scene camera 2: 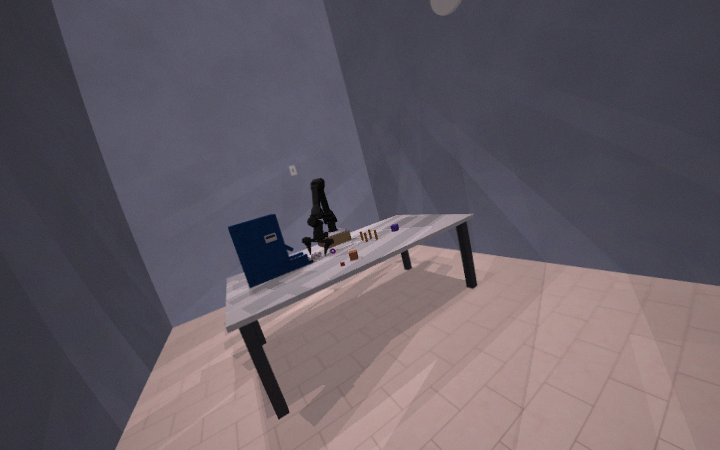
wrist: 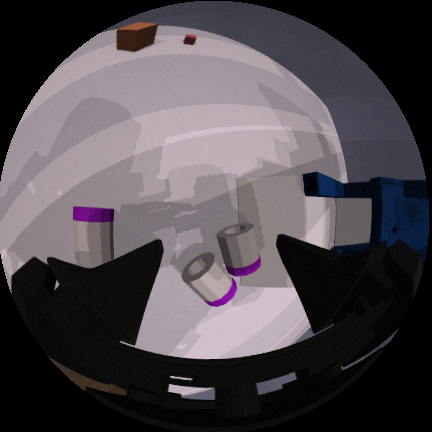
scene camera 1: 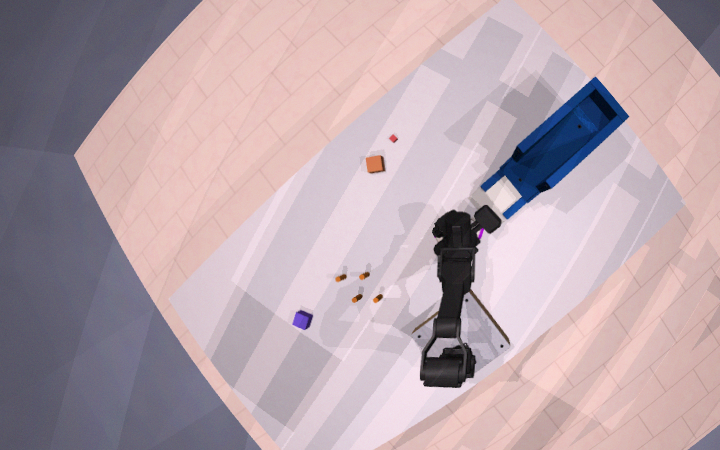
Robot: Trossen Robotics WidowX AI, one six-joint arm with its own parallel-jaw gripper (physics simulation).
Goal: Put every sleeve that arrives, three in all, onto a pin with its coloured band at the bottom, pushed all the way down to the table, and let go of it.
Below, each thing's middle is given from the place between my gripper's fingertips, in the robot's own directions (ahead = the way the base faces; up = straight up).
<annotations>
I see the orange block (wrist: pixel 144 37) 260 mm ahead of my hand and 150 mm to the left of it.
</annotations>
